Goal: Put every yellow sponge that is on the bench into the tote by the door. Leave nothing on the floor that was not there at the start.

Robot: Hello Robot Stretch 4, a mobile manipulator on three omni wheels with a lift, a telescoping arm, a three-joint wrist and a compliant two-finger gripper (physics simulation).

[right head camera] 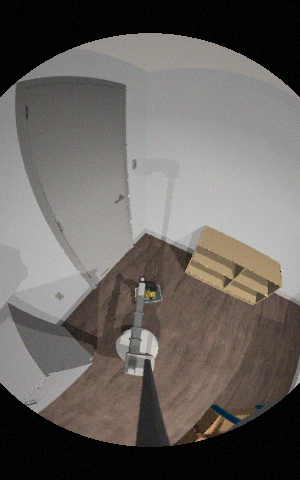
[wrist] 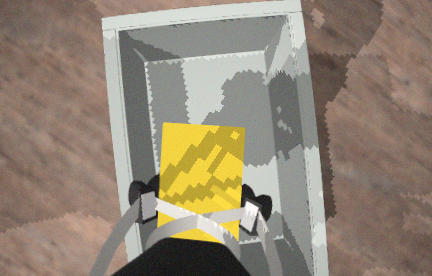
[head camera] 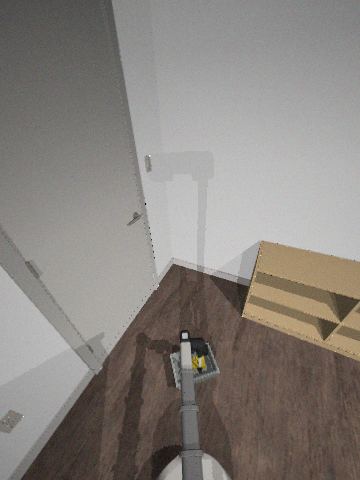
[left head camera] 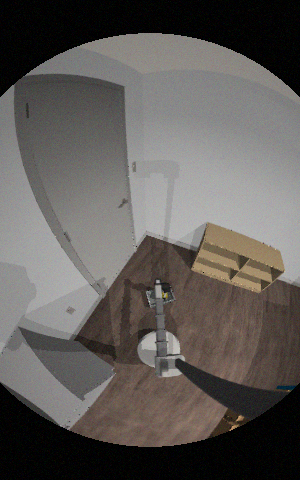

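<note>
My gripper [wrist: 201, 195] is shut on a yellow sponge [wrist: 200, 160] [head camera: 199, 362] [left head camera: 164, 295] [right head camera: 150, 294], with a black fingertip at each side of it in the wrist view. The sponge is over the near part of the pale grey tote [wrist: 200, 16] [head camera: 214, 357], which stands on the floor by the door [head camera: 75, 150] [left head camera: 85, 175]. The tote's far part shows bare inside; its near end is hidden by the gripper. How high the sponge is above the tote's bottom is hard to tell. The bench cannot be made out for certain.
A low wooden shelf unit [head camera: 305, 265] [left head camera: 245, 245] stands against the wall right of the tote. A white round body [left head camera: 146, 350] stands on the floor under the arm. Part of a wooden thing with blue edges [right head camera: 225, 415] shows at the lower right.
</note>
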